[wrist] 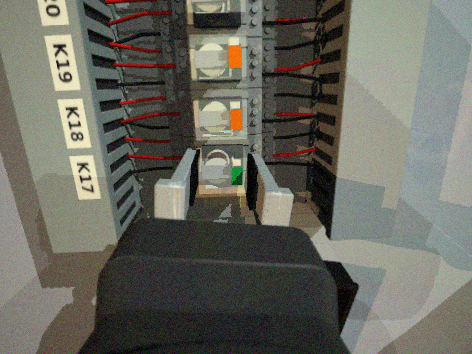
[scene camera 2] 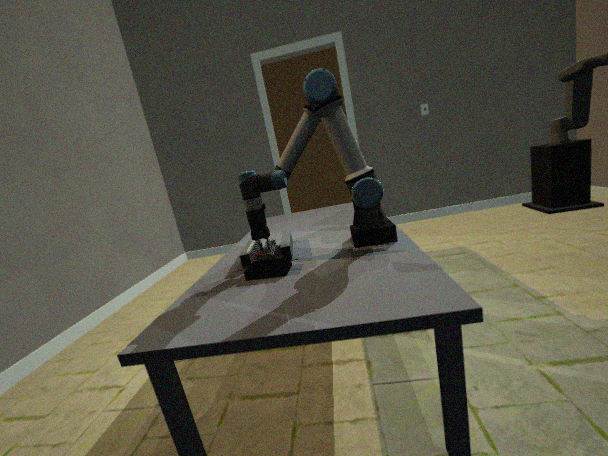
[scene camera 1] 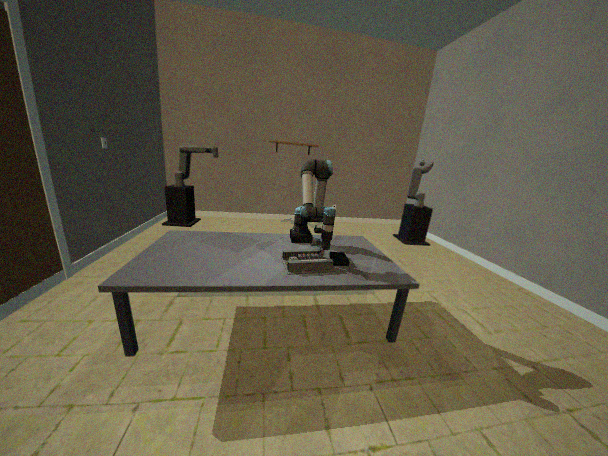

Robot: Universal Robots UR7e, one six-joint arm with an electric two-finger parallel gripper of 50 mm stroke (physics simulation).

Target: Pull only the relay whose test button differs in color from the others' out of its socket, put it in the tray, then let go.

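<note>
The relay with the green test button stands in the row at the K17 label in the wrist view. My gripper is shut on it, one finger on each side of its clear housing. Two relays with orange test buttons stand in their sockets beside it at K18 and K19. The relay's lower part and its socket are hidden. The black tray lies to the right of the relay rack in the first scene view; a dark corner of it shows at the lower right of the wrist view.
Grey slotted wire ducts run along both sides of the relay row, with red and black wires between. The duct's near wall faces the front of the table. Two other arms stand on black pedestals behind the table.
</note>
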